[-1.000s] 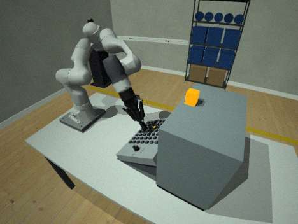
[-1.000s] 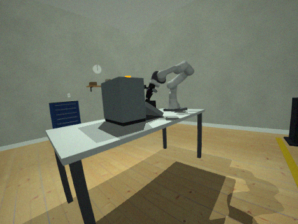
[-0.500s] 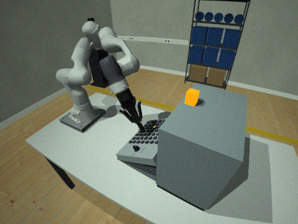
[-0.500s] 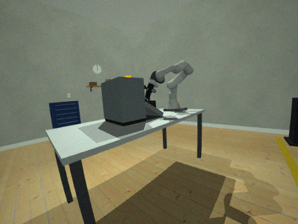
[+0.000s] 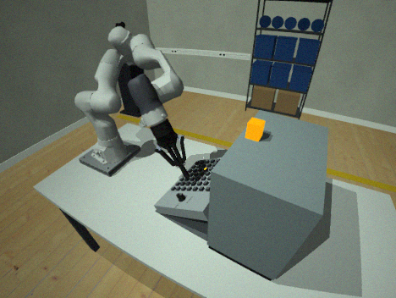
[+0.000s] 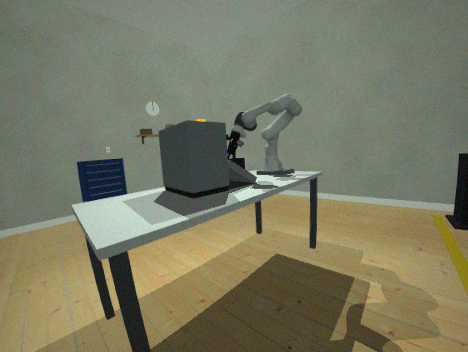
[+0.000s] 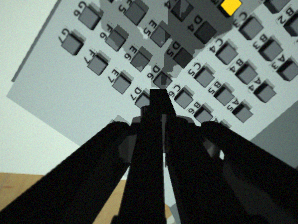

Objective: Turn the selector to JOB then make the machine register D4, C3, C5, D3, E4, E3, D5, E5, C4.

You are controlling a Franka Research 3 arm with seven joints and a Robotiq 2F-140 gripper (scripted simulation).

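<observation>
My hand is 80 mm to the left of the selector knob, 60 mm above it and 30 mm short of it. The rest, counted from my hand: key: 70 mm to the left, 70 mm ahead, 50 mm below.
</observation>
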